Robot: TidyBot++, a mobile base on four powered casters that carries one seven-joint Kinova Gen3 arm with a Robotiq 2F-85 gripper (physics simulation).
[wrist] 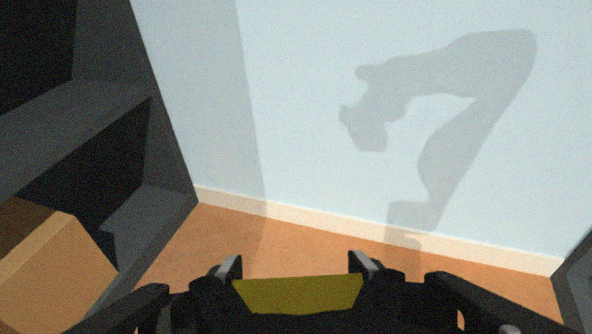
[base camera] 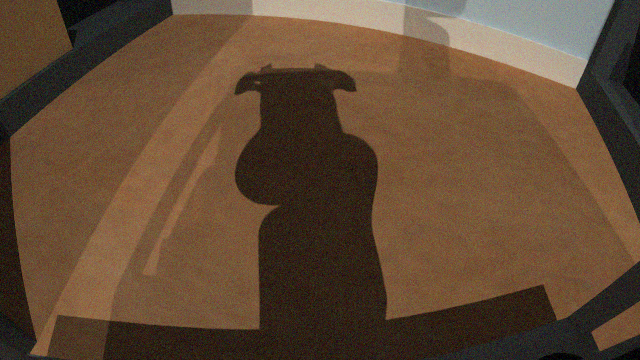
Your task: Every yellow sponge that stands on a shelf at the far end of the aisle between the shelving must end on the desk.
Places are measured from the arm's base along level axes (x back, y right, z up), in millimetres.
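Pixels of known places: gripper, fingertip midpoint: [wrist: 295,270].
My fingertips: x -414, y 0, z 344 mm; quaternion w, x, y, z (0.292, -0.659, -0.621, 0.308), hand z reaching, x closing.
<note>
Behind a point stands the place of what it marks.
A yellow sponge [wrist: 300,294] {y 1, x -387, z 370 mm} shows at the bottom middle of the wrist view, between the two fingers. My gripper [wrist: 295,270] {y 0, x -414, z 345 mm} is shut on it, with a fingertip at each side of the sponge. The gripper's body hides the sponge's lower part. The gripper does not show in the base camera view, where the arm's dark shadow lies on the floor. The desk does not show in either view.
Dark grey shelving [base camera: 607,120] [wrist: 172,145] stands on the left and right in both views. A brown box [base camera: 32,45] {y -591, x -771, z -255 mm} [wrist: 55,272] {y -596, x -760, z -135 mm} sits on the left unit's low shelf. A pale blue wall [base camera: 530,25] {y 625, x -825, z -268 mm} [wrist: 310,125] {y 78, x -1056, z 34 mm} closes the aisle ahead, above the orange-brown floor [base camera: 450,200] {y 218, x -384, z -397 mm} [wrist: 210,245] {y -297, x -1005, z -396 mm}.
</note>
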